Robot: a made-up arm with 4 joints. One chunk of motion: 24 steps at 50 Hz.
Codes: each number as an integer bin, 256 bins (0 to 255) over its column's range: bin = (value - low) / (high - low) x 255, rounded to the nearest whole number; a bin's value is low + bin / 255 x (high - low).
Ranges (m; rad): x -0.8..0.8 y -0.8..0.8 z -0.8..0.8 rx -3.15..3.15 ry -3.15..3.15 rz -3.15..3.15
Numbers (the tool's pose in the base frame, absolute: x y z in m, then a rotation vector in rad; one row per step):
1: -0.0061 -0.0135 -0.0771 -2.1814 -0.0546 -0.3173
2: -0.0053 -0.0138 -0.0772 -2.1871 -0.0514 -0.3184
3: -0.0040 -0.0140 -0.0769 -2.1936 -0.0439 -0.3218
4: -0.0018 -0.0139 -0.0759 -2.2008 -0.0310 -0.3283
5: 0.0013 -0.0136 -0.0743 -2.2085 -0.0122 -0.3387
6: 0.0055 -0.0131 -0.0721 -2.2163 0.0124 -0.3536
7: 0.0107 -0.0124 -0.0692 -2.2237 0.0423 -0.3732
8: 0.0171 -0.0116 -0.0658 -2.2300 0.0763 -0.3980
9: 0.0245 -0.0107 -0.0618 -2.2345 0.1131 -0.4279
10: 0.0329 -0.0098 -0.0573 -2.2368 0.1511 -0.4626
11: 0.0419 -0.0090 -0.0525 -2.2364 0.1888 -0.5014
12: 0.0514 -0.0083 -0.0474 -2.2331 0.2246 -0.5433
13: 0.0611 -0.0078 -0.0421 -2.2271 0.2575 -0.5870
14: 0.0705 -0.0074 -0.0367 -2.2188 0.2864 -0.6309
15: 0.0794 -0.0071 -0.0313 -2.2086 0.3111 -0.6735
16: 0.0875 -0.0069 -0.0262 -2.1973 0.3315 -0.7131
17: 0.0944 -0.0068 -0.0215 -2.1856 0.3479 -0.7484
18: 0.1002 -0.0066 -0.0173 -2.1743 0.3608 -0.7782
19: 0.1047 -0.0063 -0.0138 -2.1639 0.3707 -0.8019
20: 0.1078 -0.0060 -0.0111 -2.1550 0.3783 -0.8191
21: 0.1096 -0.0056 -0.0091 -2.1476 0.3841 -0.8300
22: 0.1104 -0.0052 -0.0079 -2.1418 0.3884 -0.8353
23: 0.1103 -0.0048 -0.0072 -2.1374 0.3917 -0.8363
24: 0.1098 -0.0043 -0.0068 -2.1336 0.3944 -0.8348
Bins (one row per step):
1: 127 125 115 39 125 115
2: 127 125 115 39 125 115
3: 127 125 115 39 126 114
4: 127 125 115 38 126 114
5: 128 125 116 38 127 114
6: 128 125 116 38 128 113
7: 129 126 116 37 129 112
8: 130 126 117 37 131 111
9: 131 126 118 37 132 110
10: 133 126 118 37 134 109
11: 134 126 119 37 135 107
12: 136 126 120 37 137 106
13: 137 126 121 37 138 104
14: 139 126 122 38 139 102
15: 140 126 123 38 140 100
16: 141 126 123 39 141 99
17: 143 126 124 39 142 97
18: 143 126 125 39 142 96
19: 144 126 125 40 143 95
20: 145 127 126 40 143 94
21: 145 127 126 41 143 94
22: 145 127 126 41 143 94
23: 145 127 126 41 143 94
24: 145 127 126 41 143 94

